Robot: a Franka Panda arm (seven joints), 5 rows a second.
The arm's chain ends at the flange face. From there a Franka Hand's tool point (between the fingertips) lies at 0.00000 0.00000 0.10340 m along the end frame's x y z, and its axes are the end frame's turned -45 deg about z.
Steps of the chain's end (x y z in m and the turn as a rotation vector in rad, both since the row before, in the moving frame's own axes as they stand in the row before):
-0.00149, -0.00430, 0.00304, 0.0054, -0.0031, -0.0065
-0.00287, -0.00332, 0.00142, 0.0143, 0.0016, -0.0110
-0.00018, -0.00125, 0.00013, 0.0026, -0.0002, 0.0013
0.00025, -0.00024, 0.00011, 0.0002, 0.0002, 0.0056
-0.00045, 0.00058, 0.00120, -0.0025, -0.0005, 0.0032
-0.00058, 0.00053, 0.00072, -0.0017, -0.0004, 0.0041
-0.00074, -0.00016, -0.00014, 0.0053, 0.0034, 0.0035
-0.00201, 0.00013, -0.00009, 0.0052, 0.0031, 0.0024
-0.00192, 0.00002, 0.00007, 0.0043, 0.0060, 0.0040
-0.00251, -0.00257, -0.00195, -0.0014, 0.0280, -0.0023
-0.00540, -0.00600, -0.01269, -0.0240, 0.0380, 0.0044
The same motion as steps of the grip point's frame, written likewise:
0.00215, -0.00472, 0.00304, 0.0060, 0.0016, -0.0065
0.00148, -0.00531, 0.00141, 0.0090, 0.0112, -0.0110
0.00093, -0.00122, 0.00013, 0.0020, 0.0017, 0.0013
0.00038, 0.00001, 0.00011, 0.0000, 0.0003, 0.0056
-0.00095, 0.00024, 0.00120, -0.0014, -0.0021, 0.0032
-0.00094, 0.00006, 0.00072, -0.0009, -0.0015, 0.0041
0.00023, -0.00077, -0.00014, 0.0013, 0.0062, 0.0035
-0.00091, -0.00148, -0.00009, 0.0015, 0.0059, 0.0024
-0.00062, -0.00122, 0.00007, -0.0012, 0.0073, 0.0040
0.00199, -0.00145, -0.00199, -0.0208, 0.0188, -0.0023
0.00144, -0.00353, -0.01279, -0.0438, 0.0099, 0.0044

